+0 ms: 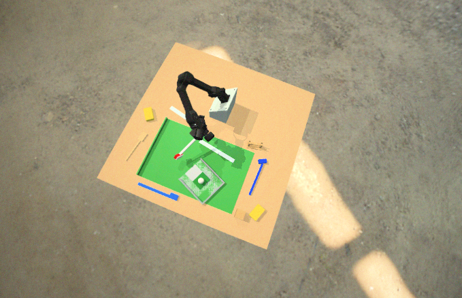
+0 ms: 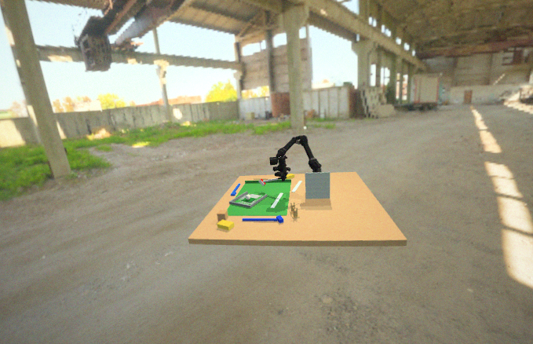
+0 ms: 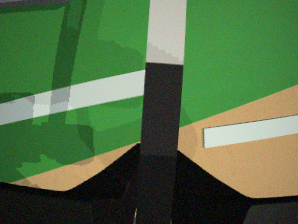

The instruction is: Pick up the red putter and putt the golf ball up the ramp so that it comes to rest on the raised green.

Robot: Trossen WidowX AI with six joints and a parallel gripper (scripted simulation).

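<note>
Right now my gripper tip is 110 mm short of the red putter and 50 mm to the left of it. The rest, counted from my gripper tip: white golf ball: 310 mm ahead, 90 mm below, 80 mm to the left; then wooden stand: 380 mm to the left, 90 mm below, 70 mm behind; then blue putter: 460 mm to the left, 150 mm ahead, 110 mm below.
</note>
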